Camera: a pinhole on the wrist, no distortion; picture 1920 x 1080 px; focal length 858.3 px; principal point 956.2 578.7 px. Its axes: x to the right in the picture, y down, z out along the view. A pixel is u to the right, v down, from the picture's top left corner.
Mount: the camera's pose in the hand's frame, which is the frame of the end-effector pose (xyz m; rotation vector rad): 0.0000 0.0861 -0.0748 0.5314 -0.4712 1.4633
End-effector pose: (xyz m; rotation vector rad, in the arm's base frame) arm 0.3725 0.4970 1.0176 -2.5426 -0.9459 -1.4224
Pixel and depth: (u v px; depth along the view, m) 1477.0 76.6 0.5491
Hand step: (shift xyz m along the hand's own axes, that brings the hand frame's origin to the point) 0.3512 0.0113 0.5471
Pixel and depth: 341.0 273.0 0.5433
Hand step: 0.1824 -0.5578 0.1158
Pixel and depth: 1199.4 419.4 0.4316
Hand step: 0.0960 -0.0784 0.3392
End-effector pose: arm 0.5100 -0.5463 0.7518 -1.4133 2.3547 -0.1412
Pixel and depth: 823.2 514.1 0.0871
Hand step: 0.0076 0.0227 -0.0137
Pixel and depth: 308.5 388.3 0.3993
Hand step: 0.0797 -0.3975 0.0590
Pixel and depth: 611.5 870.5 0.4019
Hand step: -0.1371 -0.2799 0.1564
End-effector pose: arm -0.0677 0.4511 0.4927 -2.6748 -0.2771 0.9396
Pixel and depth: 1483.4 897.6 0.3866
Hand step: -0.1217 0.0479 0.3837
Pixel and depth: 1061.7 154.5 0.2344
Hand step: 0.1222 -0.0357 0.1238
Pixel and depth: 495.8 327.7 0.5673
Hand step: 0.1602 -0.5034 0.1874
